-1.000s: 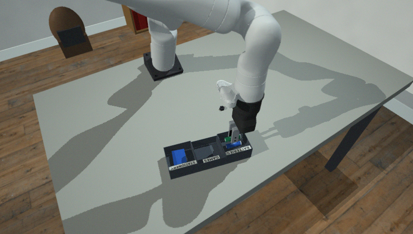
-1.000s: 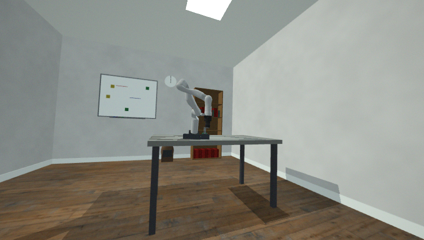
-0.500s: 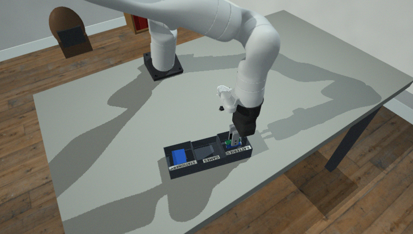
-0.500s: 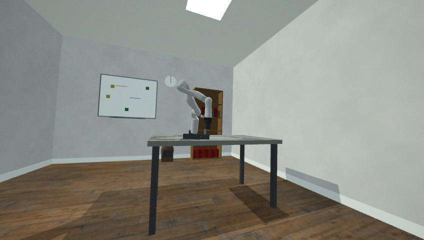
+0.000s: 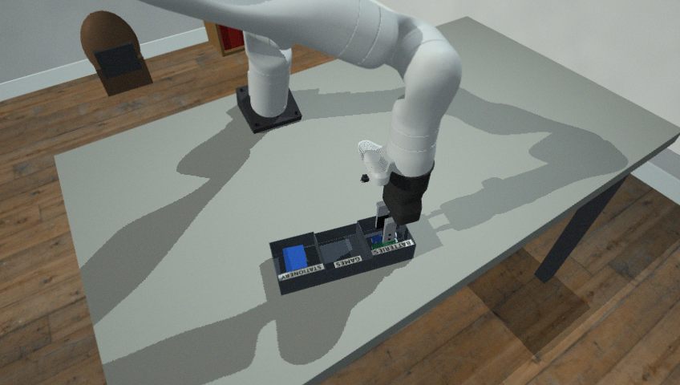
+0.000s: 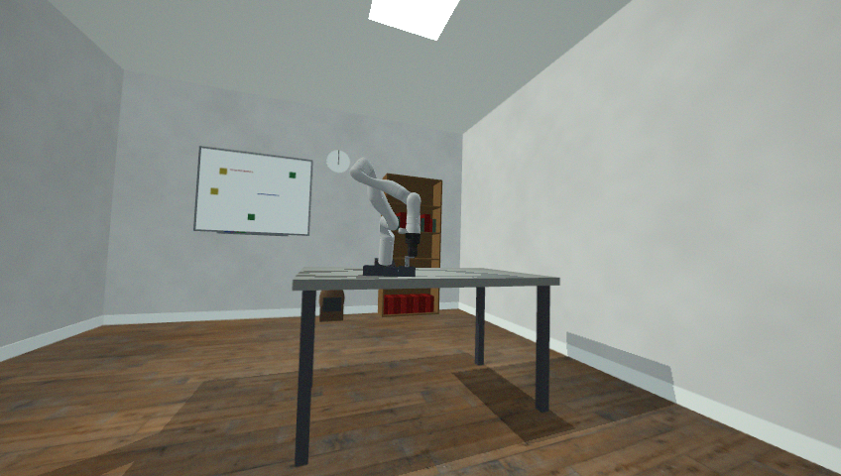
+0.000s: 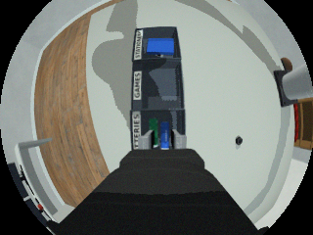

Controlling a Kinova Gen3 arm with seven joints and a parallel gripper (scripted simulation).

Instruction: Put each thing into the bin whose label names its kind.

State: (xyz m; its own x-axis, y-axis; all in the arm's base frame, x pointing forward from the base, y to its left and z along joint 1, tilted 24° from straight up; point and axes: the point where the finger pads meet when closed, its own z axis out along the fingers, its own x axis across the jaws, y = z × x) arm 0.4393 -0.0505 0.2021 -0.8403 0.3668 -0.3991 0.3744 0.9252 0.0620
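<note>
The blue battery lies 4 cm below my hand. From my hand the other things lie so: green battery: 3 cm below, 1 cm to the right, 1 cm ahead; blue block: 16 cm to the right, 7 cm behind, 3 cm below; small white thing: 15 cm to the right, 7 cm behind, 3 cm below.
</note>
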